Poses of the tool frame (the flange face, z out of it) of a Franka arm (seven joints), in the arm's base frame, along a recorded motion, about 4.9 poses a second.
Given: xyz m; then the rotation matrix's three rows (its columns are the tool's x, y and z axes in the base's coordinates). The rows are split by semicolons.
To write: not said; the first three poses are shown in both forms.
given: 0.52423, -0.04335, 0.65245; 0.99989, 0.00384, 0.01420; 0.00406, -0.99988, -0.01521; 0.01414, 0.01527, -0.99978
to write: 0.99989, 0.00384, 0.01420, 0.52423; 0.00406, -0.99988, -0.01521, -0.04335; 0.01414, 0.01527, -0.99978, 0.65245; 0, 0, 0, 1
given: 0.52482, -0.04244, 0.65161; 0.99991, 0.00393, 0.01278; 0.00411, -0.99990, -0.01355; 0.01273, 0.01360, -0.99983
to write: 0.99991, 0.00393, 0.01278, 0.52482; 0.00411, -0.99990, -0.01355, -0.04244; 0.01273, 0.01360, -0.99983, 0.65161; 0, 0, 0, 1
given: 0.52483, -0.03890, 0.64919; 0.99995, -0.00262, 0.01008; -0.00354, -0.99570, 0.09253; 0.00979, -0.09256, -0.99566
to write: 0.99995, -0.00262, 0.01008, 0.52483; -0.00354, -0.99570, 0.09253, -0.03890; 0.00979, -0.09256, -0.99566, 0.64919; 0, 0, 0, 1
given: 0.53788, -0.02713, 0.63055; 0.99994, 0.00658, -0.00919; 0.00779, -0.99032, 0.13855; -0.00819, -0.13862, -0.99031
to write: 0.99994, 0.00658, -0.00919, 0.53788; 0.00779, -0.99032, 0.13855, -0.02713; -0.00819, -0.13862, -0.99031, 0.63055; 0, 0, 0, 1
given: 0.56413, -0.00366, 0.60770; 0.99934, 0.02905, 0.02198; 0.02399, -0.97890, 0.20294; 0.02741, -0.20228, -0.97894
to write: 0.99934, 0.02905, 0.02198, 0.56413; 0.02399, -0.97890, 0.20294, -0.00366; 0.02741, -0.20228, -0.97894, 0.60770; 0, 0, 0, 1
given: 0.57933, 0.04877, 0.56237; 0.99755, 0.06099, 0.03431; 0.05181, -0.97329, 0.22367; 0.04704, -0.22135, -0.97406
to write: 0.99755, 0.06099, 0.03431, 0.57933; 0.05181, -0.97329, 0.22367, 0.04877; 0.04704, -0.22135, -0.97406, 0.56237; 0, 0, 0, 1
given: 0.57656, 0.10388, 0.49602; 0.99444, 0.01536, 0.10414; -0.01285, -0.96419, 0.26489; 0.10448, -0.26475, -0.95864
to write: 0.99444, 0.01536, 0.10414, 0.57656; -0.01285, -0.96419, 0.26489, 0.10388; 0.10448, -0.26475, -0.95864, 0.49602; 0, 0, 0, 1
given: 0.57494, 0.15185, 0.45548; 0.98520, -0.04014, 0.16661; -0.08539, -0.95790, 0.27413; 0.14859, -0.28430, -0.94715
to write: 0.98520, -0.04014, 0.16661, 0.57494; -0.08539, -0.95790, 0.27413, 0.15185; 0.14859, -0.28430, -0.94715, 0.45548; 0, 0, 0, 1
